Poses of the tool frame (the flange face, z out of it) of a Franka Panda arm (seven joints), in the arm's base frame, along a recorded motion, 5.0 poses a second.
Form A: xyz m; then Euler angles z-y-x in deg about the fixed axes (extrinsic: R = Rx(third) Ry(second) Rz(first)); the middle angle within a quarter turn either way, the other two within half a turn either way.
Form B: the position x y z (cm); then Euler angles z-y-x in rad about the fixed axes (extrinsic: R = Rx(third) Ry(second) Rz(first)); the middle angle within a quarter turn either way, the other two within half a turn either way. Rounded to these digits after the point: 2 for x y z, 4 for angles.
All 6 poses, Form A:
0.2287, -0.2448, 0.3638, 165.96, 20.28, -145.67
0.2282, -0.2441, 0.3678, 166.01, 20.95, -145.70
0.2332, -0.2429, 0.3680, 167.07, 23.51, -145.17
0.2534, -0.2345, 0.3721, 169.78, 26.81, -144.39
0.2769, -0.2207, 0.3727, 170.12, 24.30, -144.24
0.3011, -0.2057, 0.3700, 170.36, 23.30, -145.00
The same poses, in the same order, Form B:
22.87, -24.48, 36.38, 2.8965, 0.3540, -2.5424
22.82, -24.41, 36.78, 2.8974, 0.3656, -2.5429
23.32, -24.29, 36.80, 2.9159, 0.4103, -2.5337
25.34, -23.45, 37.21, 2.9632, 0.4679, -2.5201
27.69, -22.07, 37.27, 2.9692, 0.4241, -2.5175
30.11, -20.57, 37.00, 2.9733, 0.4067, -2.5307

